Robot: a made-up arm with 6 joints. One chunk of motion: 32 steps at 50 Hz.
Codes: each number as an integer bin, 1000 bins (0 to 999) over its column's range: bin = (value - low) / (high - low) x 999, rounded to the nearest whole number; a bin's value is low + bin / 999 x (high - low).
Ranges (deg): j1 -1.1..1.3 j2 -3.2..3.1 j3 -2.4..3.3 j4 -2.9..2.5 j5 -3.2..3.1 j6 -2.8..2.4
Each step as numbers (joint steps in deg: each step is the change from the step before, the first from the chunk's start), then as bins.
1 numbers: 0.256 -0.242 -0.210 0.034 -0.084 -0.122
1 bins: 564 469 384 543 494 514
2 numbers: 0.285 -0.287 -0.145 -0.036 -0.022 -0.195
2 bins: 577 462 395 530 504 500
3 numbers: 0.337 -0.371 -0.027 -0.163 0.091 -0.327
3 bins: 598 449 416 506 522 475
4 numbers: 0.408 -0.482 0.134 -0.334 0.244 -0.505
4 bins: 628 431 444 475 546 441
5 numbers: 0.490 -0.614 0.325 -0.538 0.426 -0.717
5 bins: 662 410 478 437 575 400
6 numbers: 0.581 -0.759 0.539 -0.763 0.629 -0.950
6 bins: 700 387 515 395 607 355
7 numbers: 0.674 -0.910 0.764 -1.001 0.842 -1.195
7 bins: 738 363 555 351 641 308
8 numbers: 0.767 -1.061 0.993 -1.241 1.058 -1.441
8 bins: 777 339 595 307 675 261
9 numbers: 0.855 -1.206 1.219 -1.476 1.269 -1.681
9 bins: 814 316 634 263 709 215
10 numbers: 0.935 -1.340 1.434 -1.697 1.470 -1.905
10 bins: 847 295 672 223 741 172
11 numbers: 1.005 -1.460 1.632 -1.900 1.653 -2.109
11 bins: 876 276 707 185 770 133
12 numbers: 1.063 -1.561 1.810 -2.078 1.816 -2.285
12 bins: 900 260 738 152 795 99
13 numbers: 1.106 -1.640 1.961 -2.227 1.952 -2.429
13 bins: 918 247 764 125 817 71
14 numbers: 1.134 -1.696 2.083 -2.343 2.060 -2.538
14 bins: 930 238 786 103 834 50
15 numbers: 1.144 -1.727 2.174 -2.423 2.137 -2.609
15 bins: 934 234 802 88 846 37
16 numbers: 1.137 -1.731 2.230 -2.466 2.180 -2.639
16 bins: 931 233 811 80 853 31
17 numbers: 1.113 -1.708 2.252 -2.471 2.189 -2.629
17 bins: 921 237 815 79 855 33
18 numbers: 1.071 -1.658 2.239 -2.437 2.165 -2.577
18 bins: 904 245 813 86 851 43
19 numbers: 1.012 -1.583 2.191 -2.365 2.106 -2.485
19 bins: 879 256 805 99 841 61
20 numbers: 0.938 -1.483 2.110 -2.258 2.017 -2.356
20 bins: 848 272 790 119 827 85
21 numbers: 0.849 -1.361 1.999 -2.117 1.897 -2.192
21 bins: 811 292 771 145 808 117
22 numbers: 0.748 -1.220 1.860 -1.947 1.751 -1.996
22 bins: 769 314 747 176 785 154
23 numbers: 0.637 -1.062 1.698 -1.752 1.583 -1.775
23 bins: 723 339 718 212 758 197
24 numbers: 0.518 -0.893 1.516 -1.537 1.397 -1.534
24 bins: 673 366 686 252 729 243
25 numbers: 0.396 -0.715 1.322 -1.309 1.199 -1.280
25 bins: 623 394 652 294 698 292
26 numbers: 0.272 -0.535 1.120 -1.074 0.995 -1.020
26 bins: 571 423 617 338 665 342
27 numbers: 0.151 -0.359 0.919 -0.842 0.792 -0.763
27 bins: 521 451 582 381 633 391
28 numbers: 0.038 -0.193 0.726 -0.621 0.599 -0.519
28 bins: 474 477 548 422 602 438
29 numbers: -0.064 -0.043 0.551 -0.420 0.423 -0.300
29 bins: 431 501 517 459 575 480
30 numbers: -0.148 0.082 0.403 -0.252 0.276 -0.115
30 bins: 396 520 491 490 551 516
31 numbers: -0.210 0.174 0.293 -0.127 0.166 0.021
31 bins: 370 535 472 513 534 542
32 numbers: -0.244 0.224 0.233 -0.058 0.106 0.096
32 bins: 356 543 461 526 524 556
